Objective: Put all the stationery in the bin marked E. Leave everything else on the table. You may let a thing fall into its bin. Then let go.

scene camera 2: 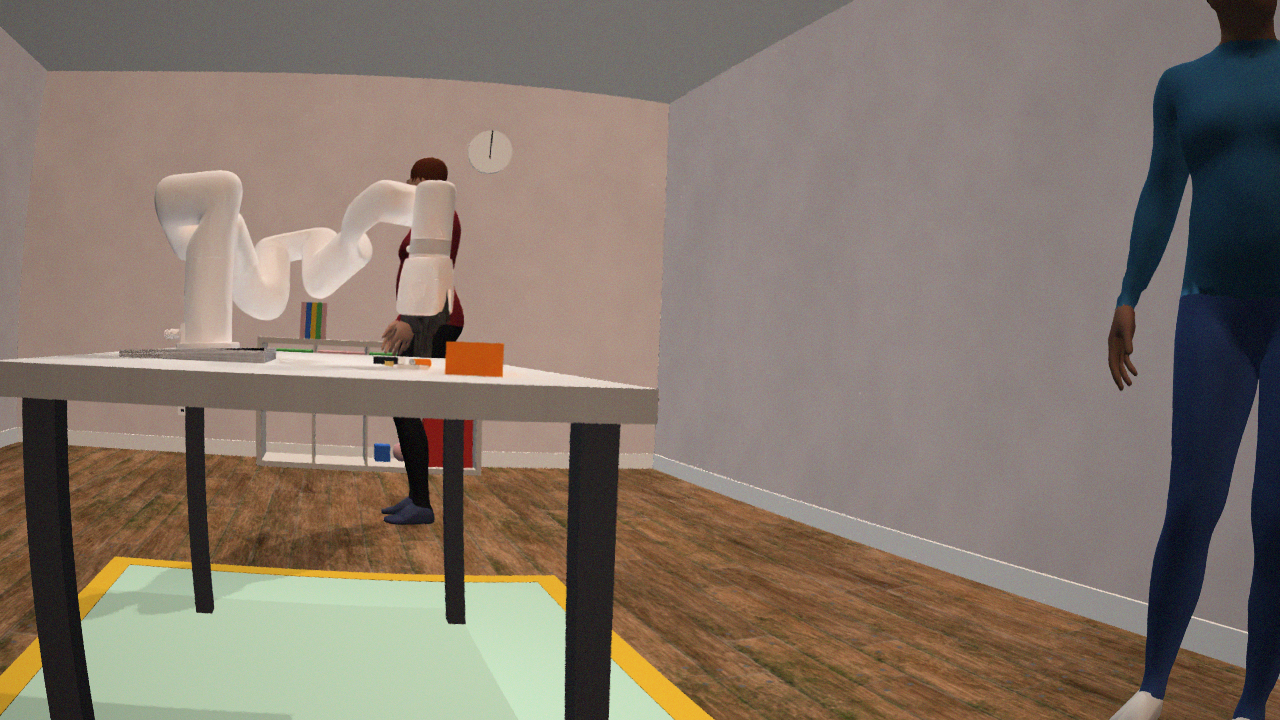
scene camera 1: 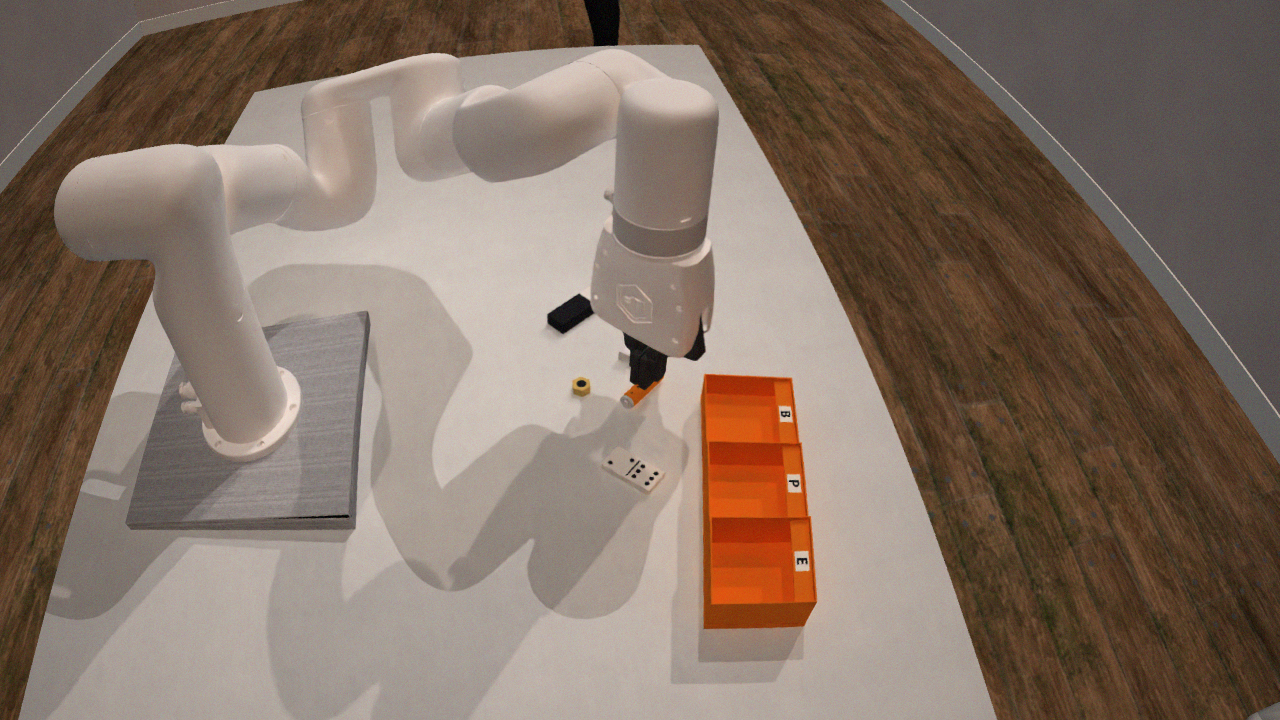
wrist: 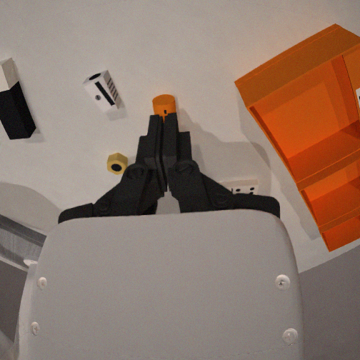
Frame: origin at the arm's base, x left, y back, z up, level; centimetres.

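Seen in the pictures: gripper, fingertip midpoint: [scene camera 2: 422,357] [scene camera 1: 646,377]; arm's base at its link origin: [scene camera 2: 207,348] [scene camera 1: 252,414].
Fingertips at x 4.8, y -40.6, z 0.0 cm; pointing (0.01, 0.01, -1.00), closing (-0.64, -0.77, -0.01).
Note:
Pixels of each thing's top centre, then the offset from my fingertips to it. "spot": a spot on its surface instead.
- black eraser with a white end, top centre: [scene camera 1: 578,304] [scene camera 2: 389,357] dx +10.7, dy +6.3, dz -0.4 cm
- small white pencil sharpener at its top centre: [scene camera 1: 631,346] dx +4.7, dy +1.1, dz -0.6 cm
- orange cylinder at its top centre: [scene camera 1: 641,383] [scene camera 2: 419,359] dx -0.5, dy +0.5, dz -0.3 cm
- Bin E at a spot on its surface: [scene camera 1: 757,615] spot: dx -26.5, dy -7.0, dz +0.8 cm
- orange three-part box at its top centre: [scene camera 1: 759,475] [scene camera 2: 475,342] dx -13.9, dy -8.3, dz +2.9 cm
- brass nut at its top centre: [scene camera 1: 581,383] dx +0.1, dy +6.1, dz -0.8 cm
- white domino at its top centre: [scene camera 1: 633,468] [scene camera 2: 412,364] dx -9.8, dy +1.8, dz -1.0 cm
- Bins B at a spot on its surface: [scene camera 1: 747,419] spot: dx -4.5, dy -9.1, dz -1.0 cm
- P at a spot on its surface: [scene camera 1: 750,492] spot: dx -12.9, dy -8.3, dz -1.0 cm
A black eraser with a white end [scene camera 1: 570,313] [wrist: 17,112] lies on the table; its white end is hidden by the gripper in scene camera 1. A small white pencil sharpener [scene camera 1: 623,357] [wrist: 102,91] lies between the eraser and an orange cylinder, mostly hidden in scene camera 1. My gripper [scene camera 1: 643,379] [wrist: 166,131] is shut and empty. Its fingertips are together right over the orange cylinder [scene camera 1: 637,394] [wrist: 164,103], low near the table, and cover part of it. Bin E [scene camera 1: 757,615] is the near compartment of the orange three-part box [scene camera 2: 474,359] in scene camera 1, and looks empty.
A brass nut [scene camera 1: 580,385] [wrist: 117,163] lies left of the cylinder. A white domino [scene camera 1: 633,470] [wrist: 245,188] lies nearer the camera in scene camera 1, partly behind the gripper in the wrist view. Bins B [scene camera 1: 747,419] and P [scene camera 1: 750,492] adjoin bin E.

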